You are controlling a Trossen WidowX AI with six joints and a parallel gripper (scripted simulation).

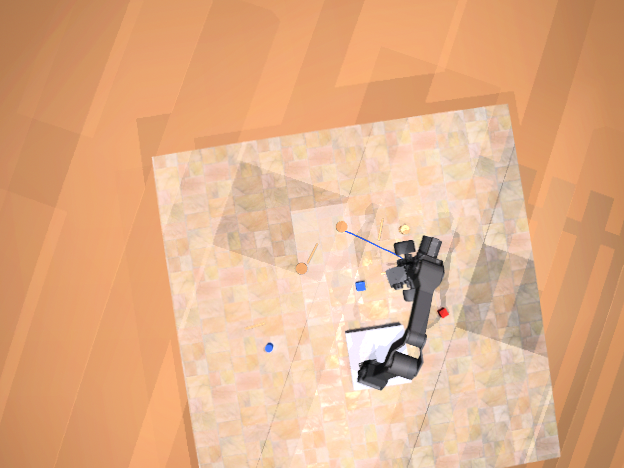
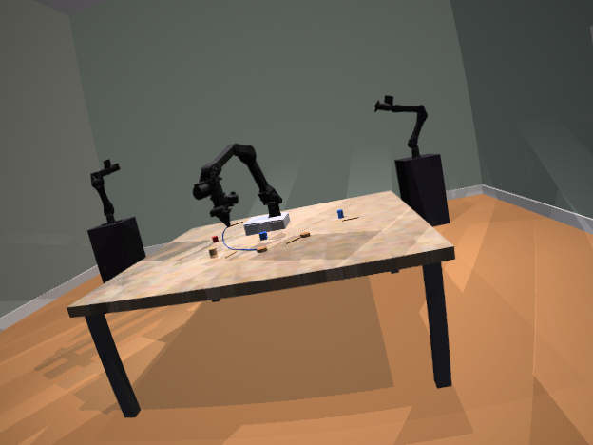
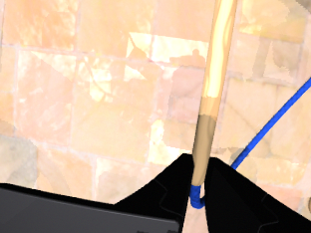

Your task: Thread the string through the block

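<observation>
Now: the blue cube 13 cm to the left of my gripper tip, 7 cm below it and 3 cm behind it. Also, from my gripper tip: thin wooden stick 1 cm to the left; red cube 19 cm behind, 12 cm to the right, 8 cm below; wooden block 12 cm ahead, 7 cm below, 6 cm to the right.
</observation>
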